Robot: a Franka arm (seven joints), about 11 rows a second.
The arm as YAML. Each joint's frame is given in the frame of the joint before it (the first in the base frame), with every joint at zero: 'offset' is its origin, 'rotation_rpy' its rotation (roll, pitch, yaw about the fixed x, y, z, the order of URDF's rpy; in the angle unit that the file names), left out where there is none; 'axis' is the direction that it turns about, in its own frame. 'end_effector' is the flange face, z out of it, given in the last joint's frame.
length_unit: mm
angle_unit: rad
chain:
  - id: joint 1
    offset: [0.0, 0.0, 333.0]
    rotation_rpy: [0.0, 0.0, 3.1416]
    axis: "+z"
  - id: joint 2
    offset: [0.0, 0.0, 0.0]
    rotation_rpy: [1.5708, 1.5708, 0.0]
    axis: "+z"
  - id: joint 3
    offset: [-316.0, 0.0, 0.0]
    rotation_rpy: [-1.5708, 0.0, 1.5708]
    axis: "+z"
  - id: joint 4
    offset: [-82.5, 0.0, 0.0]
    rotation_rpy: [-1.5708, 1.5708, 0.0]
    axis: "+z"
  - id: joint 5
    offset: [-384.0, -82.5, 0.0]
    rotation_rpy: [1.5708, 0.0, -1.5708]
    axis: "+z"
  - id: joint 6
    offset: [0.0, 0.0, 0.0]
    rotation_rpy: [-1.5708, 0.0, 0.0]
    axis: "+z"
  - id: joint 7
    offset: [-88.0, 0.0, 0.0]
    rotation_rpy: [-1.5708, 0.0, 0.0]
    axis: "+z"
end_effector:
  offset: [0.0, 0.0, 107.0]
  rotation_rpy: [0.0, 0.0, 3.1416]
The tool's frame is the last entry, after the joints.
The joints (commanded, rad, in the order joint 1, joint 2, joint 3, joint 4, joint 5, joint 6, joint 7), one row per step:
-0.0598, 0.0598, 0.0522, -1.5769, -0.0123, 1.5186, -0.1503
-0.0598, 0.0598, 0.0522, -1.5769, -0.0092, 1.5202, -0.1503
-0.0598, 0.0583, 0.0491, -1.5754, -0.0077, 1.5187, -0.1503
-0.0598, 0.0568, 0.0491, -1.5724, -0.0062, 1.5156, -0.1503
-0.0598, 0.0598, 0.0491, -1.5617, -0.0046, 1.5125, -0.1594
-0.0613, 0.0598, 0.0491, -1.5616, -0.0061, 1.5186, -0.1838
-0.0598, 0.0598, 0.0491, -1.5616, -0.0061, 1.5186, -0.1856
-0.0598, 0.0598, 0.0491, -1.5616, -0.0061, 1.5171, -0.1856
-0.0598, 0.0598, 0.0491, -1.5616, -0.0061, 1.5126, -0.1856
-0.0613, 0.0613, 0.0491, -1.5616, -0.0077, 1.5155, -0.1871
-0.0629, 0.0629, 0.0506, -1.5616, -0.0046, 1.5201, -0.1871
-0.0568, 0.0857, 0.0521, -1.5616, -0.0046, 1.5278, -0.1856
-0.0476, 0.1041, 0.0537, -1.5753, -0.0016, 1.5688, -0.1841
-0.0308, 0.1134, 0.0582, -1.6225, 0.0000, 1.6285, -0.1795
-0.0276, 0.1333, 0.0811, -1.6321, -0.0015, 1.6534, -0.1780
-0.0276, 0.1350, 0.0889, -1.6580, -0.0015, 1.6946, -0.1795
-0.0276, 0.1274, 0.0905, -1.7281, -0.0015, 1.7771, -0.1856
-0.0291, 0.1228, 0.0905, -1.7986, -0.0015, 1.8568, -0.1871
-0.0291, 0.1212, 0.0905, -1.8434, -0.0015, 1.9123, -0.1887
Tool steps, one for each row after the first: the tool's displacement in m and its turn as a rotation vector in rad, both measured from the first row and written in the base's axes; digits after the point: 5 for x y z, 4 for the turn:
0.00019, 0.00034, 0.00012, 0.0031, -0.0016, -0.0002
-0.00029, -0.00117, 0.00154, 0.0043, -0.0031, -0.0034
-0.00086, -0.00098, 0.00354, 0.0057, -0.0045, -0.0035
0.00013, -0.00087, 0.00658, 0.0084, -0.0091, 0.0054
0.00083, -0.00189, 0.00709, 0.0095, -0.0152, 0.0283
0.00084, -0.00104, 0.00709, 0.0098, -0.0152, 0.0316
0.00067, -0.00104, 0.00697, 0.0098, -0.0137, 0.0316
0.00015, -0.00103, 0.00663, 0.0099, -0.0092, 0.0315
0.00086, -0.00209, 0.00600, 0.0085, -0.0105, 0.0316
0.00180, -0.00185, 0.00545, 0.0117, -0.0136, 0.0314
0.00844, 0.00210, -0.00694, 0.0132, 0.0014, 0.0374
0.01662, 0.00842, -0.02083, 0.0170, -0.0075, 0.0465
0.02131, 0.02097, -0.04377, 0.0191, -0.0106, 0.0629
0.02661, 0.03550, -0.05797, 0.0218, -0.0060, 0.0875
0.02848, 0.04008, -0.06792, 0.0233, -0.0196, 0.0967
0.02737, 0.04136, -0.08995, 0.0238, -0.0395, 0.1046
0.02485, 0.04070, -0.11403, 0.0236, -0.0533, 0.1047
0.02303, 0.04080, -0.12959, 0.0237, -0.0656, 0.1064

